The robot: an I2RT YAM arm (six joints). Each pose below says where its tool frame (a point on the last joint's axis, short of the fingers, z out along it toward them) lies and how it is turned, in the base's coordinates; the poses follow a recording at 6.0 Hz.
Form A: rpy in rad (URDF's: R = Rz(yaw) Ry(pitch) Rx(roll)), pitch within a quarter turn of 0, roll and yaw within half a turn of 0; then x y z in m.
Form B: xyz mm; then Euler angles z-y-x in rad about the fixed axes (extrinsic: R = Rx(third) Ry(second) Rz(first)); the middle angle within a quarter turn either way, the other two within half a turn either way. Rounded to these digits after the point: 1 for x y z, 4 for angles.
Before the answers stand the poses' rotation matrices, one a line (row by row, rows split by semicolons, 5 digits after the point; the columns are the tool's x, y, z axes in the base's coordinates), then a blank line. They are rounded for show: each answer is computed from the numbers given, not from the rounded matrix.
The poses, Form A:
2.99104, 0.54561, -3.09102, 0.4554, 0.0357, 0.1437
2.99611, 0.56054, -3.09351, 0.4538, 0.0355, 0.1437
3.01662, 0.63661, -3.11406, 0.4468, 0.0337, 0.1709
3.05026, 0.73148, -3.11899, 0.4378, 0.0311, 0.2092
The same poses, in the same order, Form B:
-0.85372 -0.12771 0.50483; -0.04321 0.98349 0.17573; -0.51894 0.12821 -0.84514
-0.84599 -0.12454 0.51845; -0.04071 0.98459 0.17009; -0.53164 0.12278 -0.83802
-0.80381 -0.10139 0.58618; -0.02214 0.98979 0.14084; -0.59447 0.10023 -0.79784
-0.74400 -0.08341 0.66296; -0.01682 0.99420 0.10622; -0.66797 0.06787 -0.74108

455.4, 35.7, 143.7, 2.9931, 0.5292, -2.9366
453.8, 35.5, 143.7, 2.9954, 0.5450, -2.9414
446.8, 33.7, 170.9, 3.0161, 0.6263, -2.9669
437.8, 31.1, 209.2, 3.0299, 0.7248, -2.9992

